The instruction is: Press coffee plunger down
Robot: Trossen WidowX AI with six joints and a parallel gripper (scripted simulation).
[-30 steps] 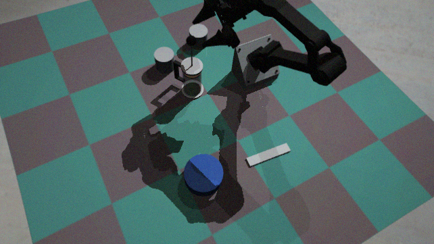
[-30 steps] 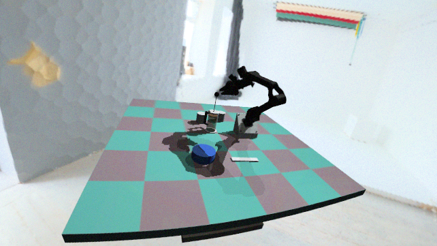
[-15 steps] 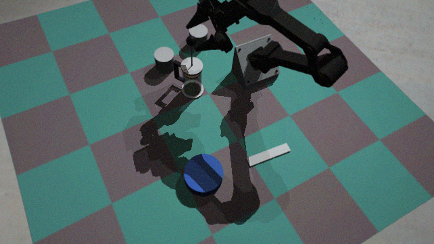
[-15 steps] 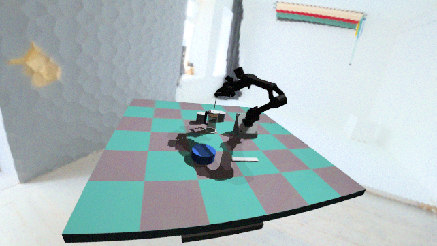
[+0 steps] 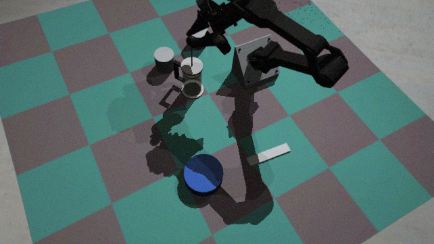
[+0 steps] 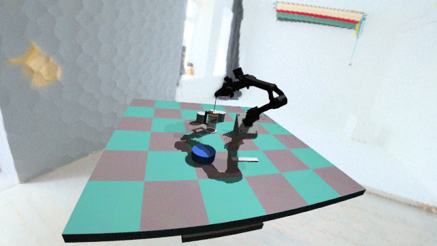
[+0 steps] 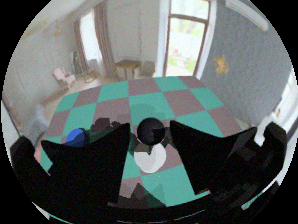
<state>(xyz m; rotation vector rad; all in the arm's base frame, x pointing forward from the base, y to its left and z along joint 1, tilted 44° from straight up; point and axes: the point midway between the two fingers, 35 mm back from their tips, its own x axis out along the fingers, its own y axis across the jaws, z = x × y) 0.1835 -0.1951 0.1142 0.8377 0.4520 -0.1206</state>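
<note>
Right now my gripper tip is 1 cm to the left of the glass coffee press and 13 cm above it.
</note>
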